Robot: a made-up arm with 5 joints. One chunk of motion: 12 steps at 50 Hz.
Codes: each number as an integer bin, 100 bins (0 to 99) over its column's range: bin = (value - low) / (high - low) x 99, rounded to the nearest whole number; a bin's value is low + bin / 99 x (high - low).
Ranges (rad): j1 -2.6..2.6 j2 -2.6..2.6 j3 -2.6..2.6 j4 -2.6..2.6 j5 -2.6..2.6
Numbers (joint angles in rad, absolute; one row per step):
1: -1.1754 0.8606 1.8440 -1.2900 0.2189
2: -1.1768 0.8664 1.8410 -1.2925 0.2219
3: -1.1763 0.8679 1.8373 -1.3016 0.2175
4: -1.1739 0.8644 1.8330 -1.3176 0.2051
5: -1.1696 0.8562 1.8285 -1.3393 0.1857
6: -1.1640 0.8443 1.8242 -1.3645 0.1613
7: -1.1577 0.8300 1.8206 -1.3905 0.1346
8: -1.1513 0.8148 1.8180 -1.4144 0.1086
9: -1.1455 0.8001 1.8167 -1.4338 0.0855
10: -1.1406 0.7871 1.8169 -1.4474 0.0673
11: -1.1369 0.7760 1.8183 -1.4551 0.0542
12: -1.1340 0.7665 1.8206 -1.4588 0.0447
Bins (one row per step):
1: 27 66 85 25 54
2: 27 66 85 25 54
3: 27 66 84 25 54
4: 27 66 84 24 53
5: 27 66 84 24 53
6: 27 66 84 24 53
7: 27 65 84 23 52
8: 28 65 84 23 52
9: 28 65 84 22 51
10: 28 64 84 22 51
11: 28 64 84 22 51
12: 28 64 84 22 50

